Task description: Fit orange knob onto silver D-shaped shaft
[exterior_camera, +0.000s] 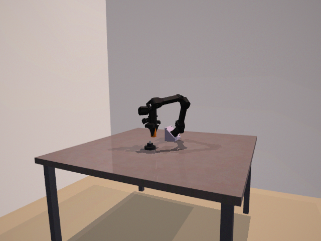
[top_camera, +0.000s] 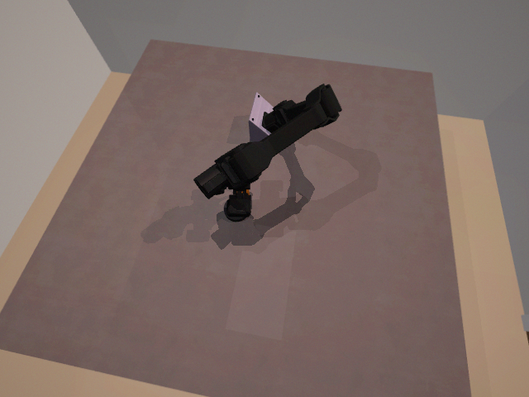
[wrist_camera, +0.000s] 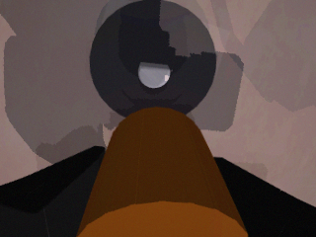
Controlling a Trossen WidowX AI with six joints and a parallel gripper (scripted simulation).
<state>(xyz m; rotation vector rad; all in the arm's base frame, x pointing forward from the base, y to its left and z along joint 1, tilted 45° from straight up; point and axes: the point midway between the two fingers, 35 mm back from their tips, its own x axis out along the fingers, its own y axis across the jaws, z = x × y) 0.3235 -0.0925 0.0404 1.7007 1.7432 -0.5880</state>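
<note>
My gripper tip is now 7 cm above the black round pedestal, 3 cm to the left of it and 1 cm short of it. From my gripper tip the other things lie so: orange knob: 3 cm above.
</note>
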